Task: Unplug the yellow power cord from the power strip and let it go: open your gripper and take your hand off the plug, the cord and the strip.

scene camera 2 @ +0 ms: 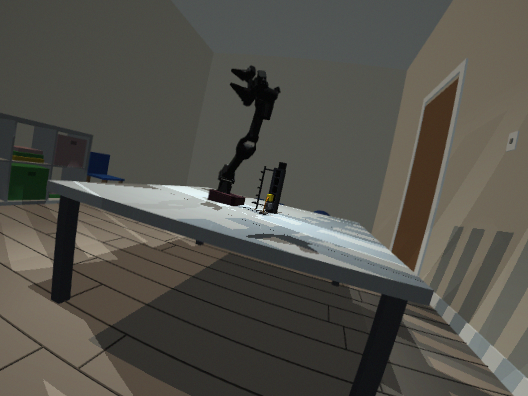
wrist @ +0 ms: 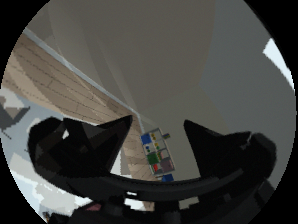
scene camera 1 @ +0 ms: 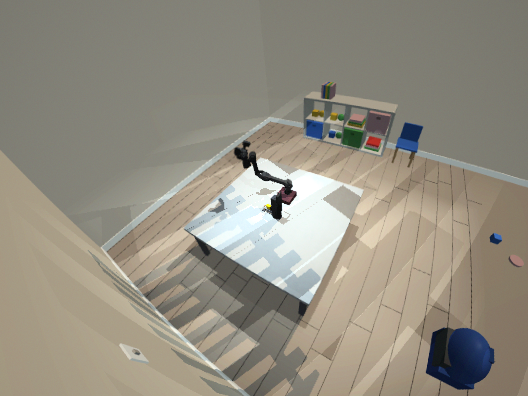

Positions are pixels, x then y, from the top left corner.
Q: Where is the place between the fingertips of the gripper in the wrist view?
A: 158, 120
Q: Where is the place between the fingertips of the gripper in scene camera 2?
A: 230, 76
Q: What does the gripper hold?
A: Nothing.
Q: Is the gripper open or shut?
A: Open.
